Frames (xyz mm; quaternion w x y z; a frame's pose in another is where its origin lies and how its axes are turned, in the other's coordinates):
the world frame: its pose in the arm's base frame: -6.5 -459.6 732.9 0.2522 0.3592 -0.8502 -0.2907
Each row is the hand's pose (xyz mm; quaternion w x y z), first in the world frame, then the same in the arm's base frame.
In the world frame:
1: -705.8 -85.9 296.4 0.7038 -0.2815 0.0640 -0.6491
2: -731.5 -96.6 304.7 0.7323 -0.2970 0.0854 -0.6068
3: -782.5 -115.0 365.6 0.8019 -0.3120 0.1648 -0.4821
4: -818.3 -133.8 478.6 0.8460 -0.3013 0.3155 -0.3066
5: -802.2 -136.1 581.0 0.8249 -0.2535 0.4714 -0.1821
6: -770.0 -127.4 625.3 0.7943 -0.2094 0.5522 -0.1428
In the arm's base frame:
1: 278.2 118.6 311.0 0.1443 0.7523 -0.2672 -0.5846
2: 293.7 134.5 292.3 0.1876 0.7289 -0.2968 -0.5878
3: 294.8 181.7 225.8 0.3143 0.6672 -0.3764 -0.5608
4: 253.4 233.4 125.7 0.5007 0.5803 -0.4420 -0.4661
5: 179.3 252.0 55.6 0.6469 0.5242 -0.4433 -0.3319
6: 127.2 246.4 37.4 0.7035 0.5144 -0.4239 -0.2466

